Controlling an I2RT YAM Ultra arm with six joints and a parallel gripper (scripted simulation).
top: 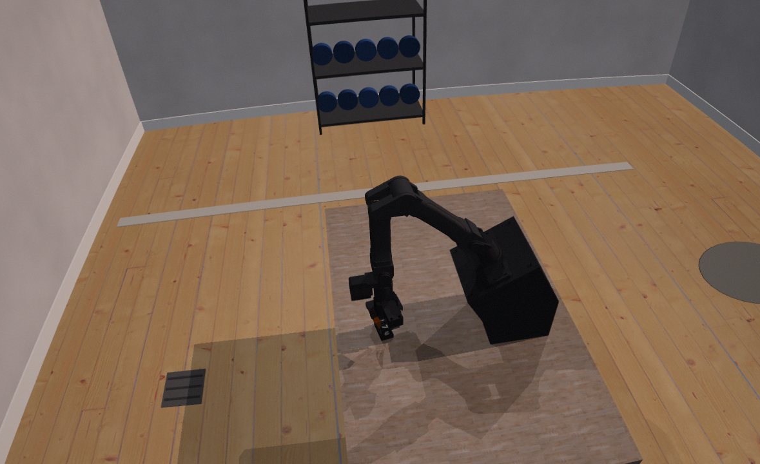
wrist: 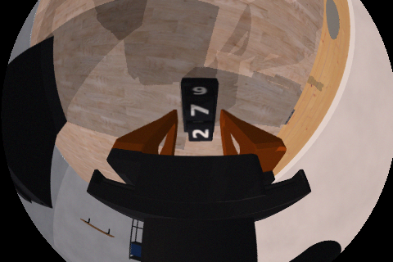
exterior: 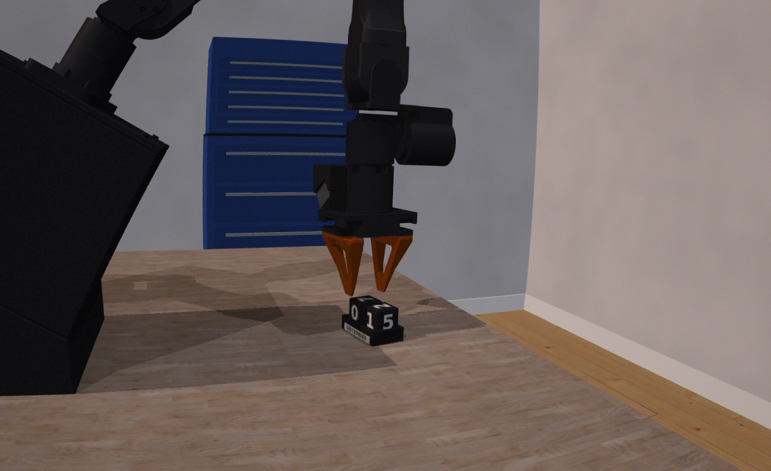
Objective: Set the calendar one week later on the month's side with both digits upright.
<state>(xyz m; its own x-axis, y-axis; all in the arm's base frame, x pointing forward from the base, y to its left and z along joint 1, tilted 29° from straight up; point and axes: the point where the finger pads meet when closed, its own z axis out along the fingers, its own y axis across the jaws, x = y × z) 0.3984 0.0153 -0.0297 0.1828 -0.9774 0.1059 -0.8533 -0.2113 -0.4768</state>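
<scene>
Now: the black tray 50 mm below my hand and 20 mm to the right of it.
</scene>
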